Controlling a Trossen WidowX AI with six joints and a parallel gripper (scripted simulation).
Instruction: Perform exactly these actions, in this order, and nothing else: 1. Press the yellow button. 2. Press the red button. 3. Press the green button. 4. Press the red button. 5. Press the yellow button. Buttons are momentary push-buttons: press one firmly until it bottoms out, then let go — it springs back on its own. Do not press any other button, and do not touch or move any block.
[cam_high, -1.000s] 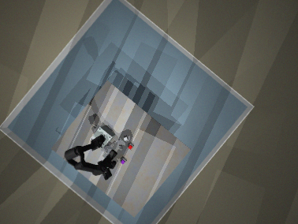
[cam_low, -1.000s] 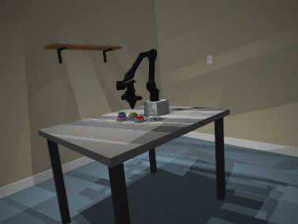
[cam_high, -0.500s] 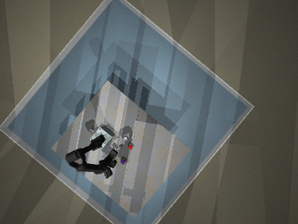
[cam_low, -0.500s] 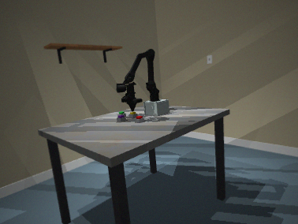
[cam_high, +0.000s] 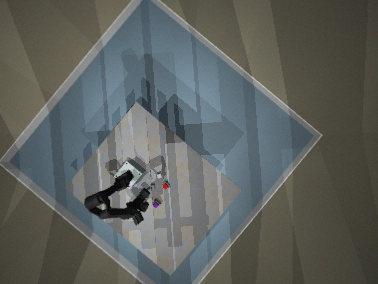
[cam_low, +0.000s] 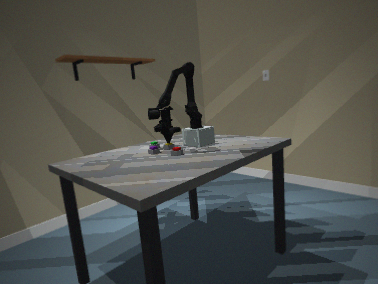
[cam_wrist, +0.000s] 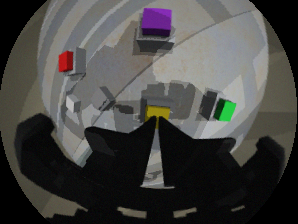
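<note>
Now: gripper tip 1 cm above the yellow button. The rest, counted from my gripper tip: purple button (12 cm ahead, 3 cm to the left); then red button (6 cm ahead, 18 cm to the left); then green button (4 cm ahead, 11 cm to the right).
</note>
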